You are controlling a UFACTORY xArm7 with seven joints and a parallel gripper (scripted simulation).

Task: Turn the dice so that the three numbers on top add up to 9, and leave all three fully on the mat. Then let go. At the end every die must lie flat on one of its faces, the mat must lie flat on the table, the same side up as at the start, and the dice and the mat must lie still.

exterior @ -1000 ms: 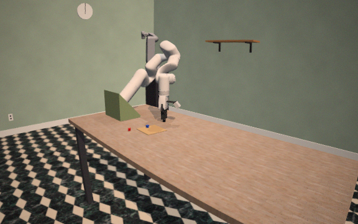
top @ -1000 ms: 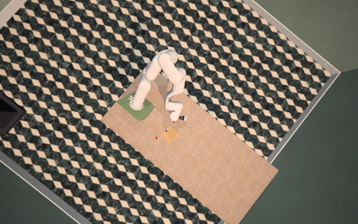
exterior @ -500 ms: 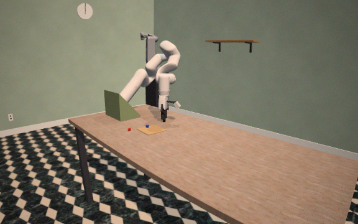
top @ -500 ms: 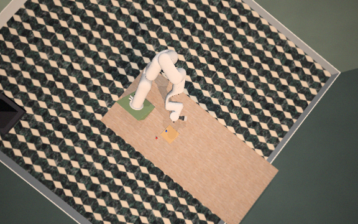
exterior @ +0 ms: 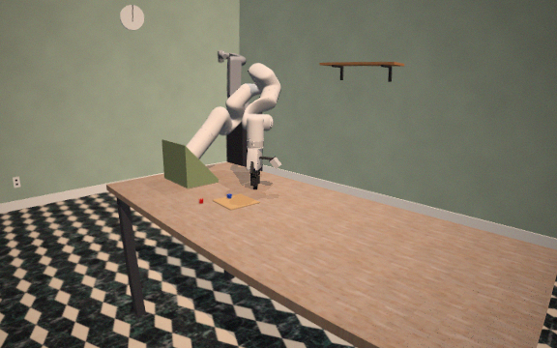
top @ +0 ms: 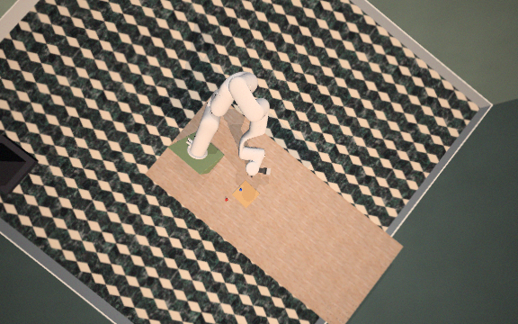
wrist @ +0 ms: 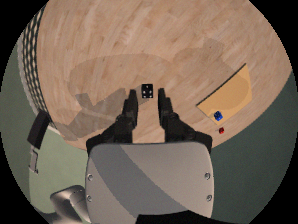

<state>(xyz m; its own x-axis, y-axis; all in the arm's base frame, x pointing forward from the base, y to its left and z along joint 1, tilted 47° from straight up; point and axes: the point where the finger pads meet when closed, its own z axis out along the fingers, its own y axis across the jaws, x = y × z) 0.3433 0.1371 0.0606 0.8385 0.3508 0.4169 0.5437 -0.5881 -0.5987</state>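
The black die lies 30 mm below my hand. Round my hand: blue die (30 mm ahead, 170 mm to the right, 30 mm below); tan mat (80 mm ahead, 180 mm to the right, 40 mm below); red die (290 mm to the right, 30 mm below).
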